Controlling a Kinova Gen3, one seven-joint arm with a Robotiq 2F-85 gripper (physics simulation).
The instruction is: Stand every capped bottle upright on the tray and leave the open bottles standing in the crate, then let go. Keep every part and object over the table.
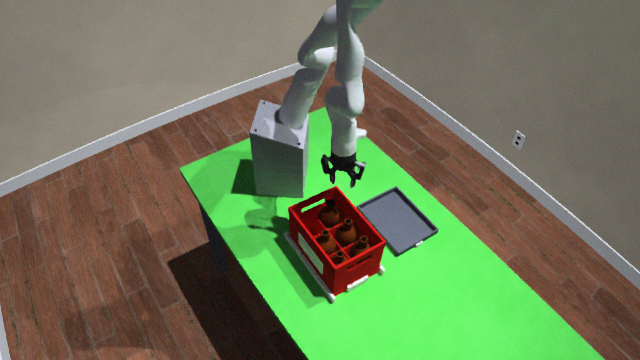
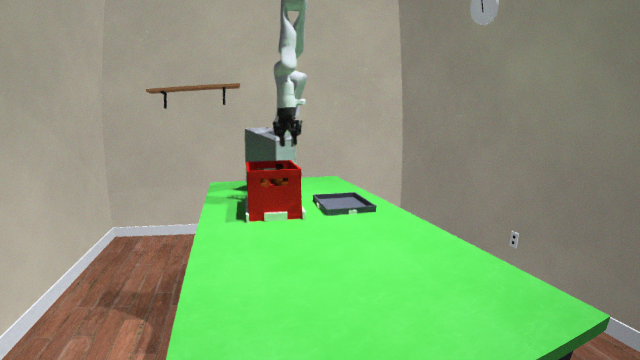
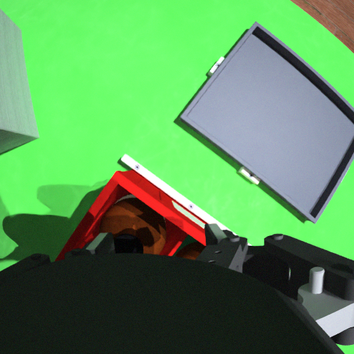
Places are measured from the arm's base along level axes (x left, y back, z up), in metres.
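Pixels of known places: gripper, fingertip midpoint: (image 1: 342, 184) (image 2: 288, 146); arm's base, link origin: (image 1: 291, 119).
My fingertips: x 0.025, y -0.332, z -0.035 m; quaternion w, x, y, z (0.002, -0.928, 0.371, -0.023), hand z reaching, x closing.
Note:
Ahead of a thing's pixels: the offset from my fingertips to its top centre. "spot": to the spot under its first point. Level surfaces: height alone.
The red crate @(dy -0.091, dx -0.071, dz -0.061 m) (image 1: 345, 281) (image 2: 275, 200) (image 3: 150, 192) stands on the table and holds several brown bottles upright. The bottle at the crate's end nearest the robot base (image 1: 329, 215) (image 3: 131, 220) has a black top. Another bottle @(dy -0.090, dx -0.025, dz -0.074 m) (image 1: 346, 232), one at the left (image 1: 326, 242) and one nearer the front @(spot: dy -0.176, dx -0.029, dz -0.096 m) (image 1: 360, 245) have brown necks; whether these are capped is too small to tell. The grey tray @(spot: dy -0.072, dx +0.222, dz -0.232 m) (image 1: 400, 220) (image 2: 345, 201) (image 3: 270, 115) lies beside the crate and bears no bottle. My gripper (image 1: 343, 184) (image 2: 288, 144) (image 3: 159, 244) is partly open and empty, above the crate's base end.
The grey robot pedestal (image 1: 279, 165) (image 2: 260, 145) (image 3: 15, 100) stands behind the crate. White strips @(spot: dy -0.238, dx -0.064, dz -0.209 m) (image 1: 357, 283) (image 3: 170, 191) edge the crate's foot. The tray has small white clips @(spot: dy -0.199, dx +0.217, dz -0.223 m) (image 1: 419, 244) (image 3: 249, 175) at its sides. The green table's @(dz -0.237 m) (image 1: 440, 300) (image 2: 320, 280) long edge passes left of the crate.

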